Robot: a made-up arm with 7 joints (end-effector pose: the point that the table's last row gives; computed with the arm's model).
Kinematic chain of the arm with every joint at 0, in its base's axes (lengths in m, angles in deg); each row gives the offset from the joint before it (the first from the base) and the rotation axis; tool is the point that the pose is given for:
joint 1: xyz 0 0 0.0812 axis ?
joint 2: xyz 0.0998 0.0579 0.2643 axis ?
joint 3: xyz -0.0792 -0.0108 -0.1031 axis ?
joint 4: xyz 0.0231 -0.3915 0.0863 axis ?
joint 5: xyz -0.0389 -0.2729 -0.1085 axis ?
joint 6: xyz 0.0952 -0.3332 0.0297 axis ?
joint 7: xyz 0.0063 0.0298 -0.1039 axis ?
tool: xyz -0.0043 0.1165 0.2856
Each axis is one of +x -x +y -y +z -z.
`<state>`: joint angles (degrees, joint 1 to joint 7).
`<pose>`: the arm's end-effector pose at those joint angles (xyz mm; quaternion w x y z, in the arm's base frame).
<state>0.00 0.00 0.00 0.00 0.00 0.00 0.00</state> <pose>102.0 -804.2 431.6 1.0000 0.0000 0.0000 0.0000</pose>
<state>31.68 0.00 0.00 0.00 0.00 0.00 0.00</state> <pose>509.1 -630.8 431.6 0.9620 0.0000 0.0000 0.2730</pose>
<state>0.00 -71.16 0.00 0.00 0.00 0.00 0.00</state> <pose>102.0 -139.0 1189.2 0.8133 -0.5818 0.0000 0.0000</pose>
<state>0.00 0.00 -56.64 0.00 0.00 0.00 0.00</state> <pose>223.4 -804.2 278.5 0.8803 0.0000 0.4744 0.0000</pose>
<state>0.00 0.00 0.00 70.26 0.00 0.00 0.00</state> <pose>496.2 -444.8 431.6 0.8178 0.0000 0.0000 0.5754</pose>
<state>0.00 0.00 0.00 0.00 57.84 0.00 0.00</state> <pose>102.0 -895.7 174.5 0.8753 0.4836 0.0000 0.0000</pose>
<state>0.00 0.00 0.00 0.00 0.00 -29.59 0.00</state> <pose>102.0 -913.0 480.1 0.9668 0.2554 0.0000 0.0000</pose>
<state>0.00 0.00 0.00 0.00 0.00 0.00 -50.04</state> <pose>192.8 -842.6 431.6 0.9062 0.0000 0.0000 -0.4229</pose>
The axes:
joint 1: +z
joint 2: +x
joint 3: -y
joint 4: +z
joint 5: +x
joint 6: -x
joint 7: +z

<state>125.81 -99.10 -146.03 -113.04 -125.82 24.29 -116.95</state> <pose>-16.9 63.7 944.1 0.7464 0.6629 0.0291 0.0505</pose>
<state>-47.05 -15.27 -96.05 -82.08 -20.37 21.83 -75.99</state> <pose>-174.5 -533.2 731.8 0.1616 0.8111 -0.4595 0.3239</pose>
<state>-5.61 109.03 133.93 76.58 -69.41 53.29 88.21</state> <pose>-237.7 305.5 -114.0 0.6769 -0.3410 0.5064 -0.4113</pose>
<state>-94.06 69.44 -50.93 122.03 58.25 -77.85 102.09</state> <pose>758.8 -100.7 -54.6 0.5006 -0.5537 0.4256 -0.5116</pose>
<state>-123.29 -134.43 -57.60 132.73 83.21 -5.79 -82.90</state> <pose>-258.7 262.6 639.6 0.5761 -0.4876 -0.5392 0.3737</pose>
